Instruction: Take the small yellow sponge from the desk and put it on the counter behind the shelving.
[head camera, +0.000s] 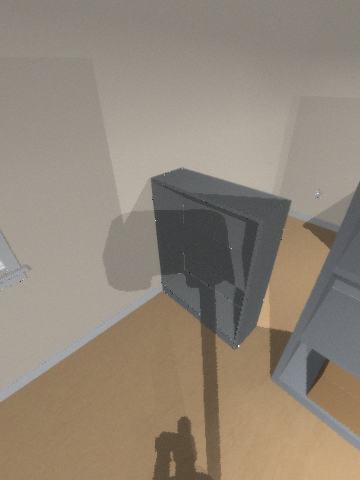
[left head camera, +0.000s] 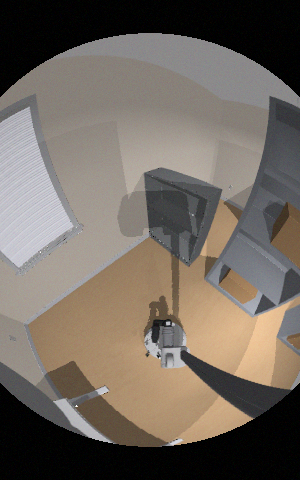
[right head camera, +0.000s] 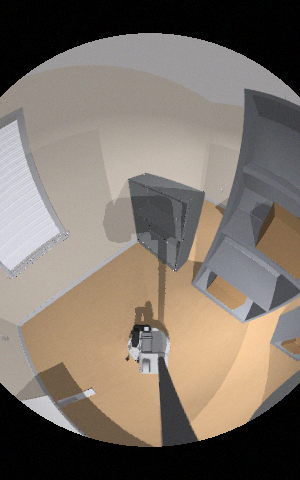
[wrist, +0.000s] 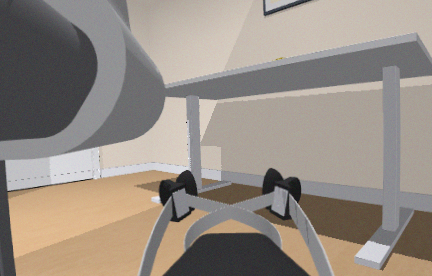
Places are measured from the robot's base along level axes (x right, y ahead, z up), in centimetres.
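Where they show: gripper, fingertip midpoint: (left head camera: 152, 357) (right head camera: 132, 361) (wrist: 229, 185).
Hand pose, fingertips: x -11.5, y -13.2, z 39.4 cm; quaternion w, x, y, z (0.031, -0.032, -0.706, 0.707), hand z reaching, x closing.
Observation:
Each offset is from my fingertips to the centre of the thing. Level surfaces: height alone.
The small yellow sponge {dy -97.1, dx -36.6, dz +32.1 cm} (wrist: 280, 59) shows as a thin yellow patch above the edge of the desk {dz +27.4 cm} (wrist: 300, 75) in the wrist view. The desk is a light grey top on two legs against the wall, seen from below its top. My gripper (wrist: 229, 185) is open and empty, its black fingertips wide apart. It is apart from the desk and lower than its top. A tall grey shelving unit (head camera: 335, 320) (left head camera: 257, 257) (right head camera: 245, 260) stands at the right of the head views. I cannot make out a counter behind it.
A low dark grey cabinet (head camera: 272, 270) (left head camera: 209, 220) (right head camera: 193, 225) stands by the wall ahead, left of the shelving. A brown box {dy +58.7, dx +113.9, dz +70.4 cm} (left head camera: 290, 232) (right head camera: 280, 232) sits on a shelf. A blind-covered window (left head camera: 35, 190) (right head camera: 25, 210) is at left. The desk's foot (wrist: 372, 254) stands at lower right.

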